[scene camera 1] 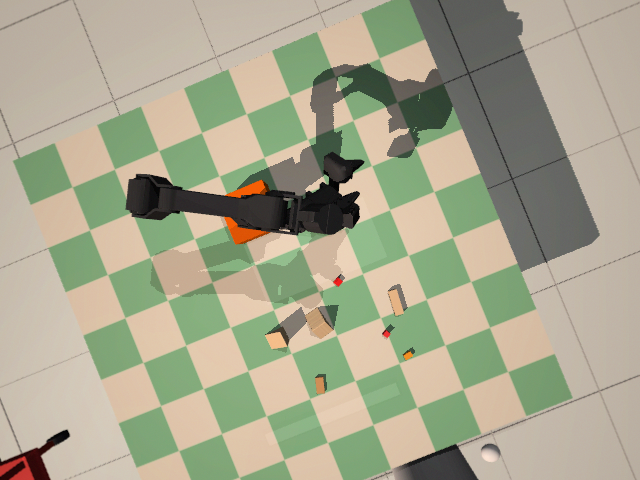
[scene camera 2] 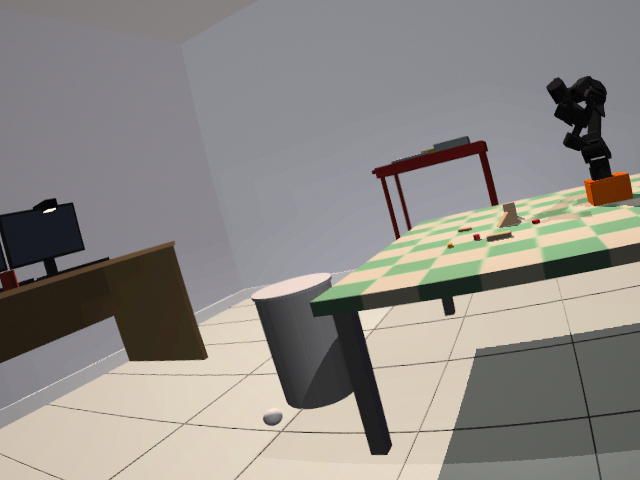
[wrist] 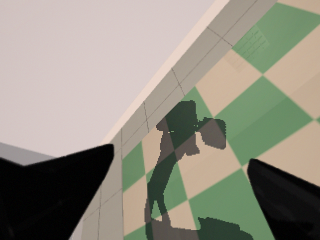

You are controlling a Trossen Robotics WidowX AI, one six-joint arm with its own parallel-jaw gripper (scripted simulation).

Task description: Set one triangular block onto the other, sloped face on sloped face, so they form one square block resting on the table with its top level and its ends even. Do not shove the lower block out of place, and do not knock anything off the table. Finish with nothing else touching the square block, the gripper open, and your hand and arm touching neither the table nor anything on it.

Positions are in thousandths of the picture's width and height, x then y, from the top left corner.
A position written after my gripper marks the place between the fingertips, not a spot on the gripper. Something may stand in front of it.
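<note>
You'd see my gripper (scene camera 1: 563, 370) open, with nothing held in it. Scene camera 2 shows the gripper too (scene camera 2: 932, 274), and so does the wrist view, where the gripper is at (wrist: 561, 660).
</note>
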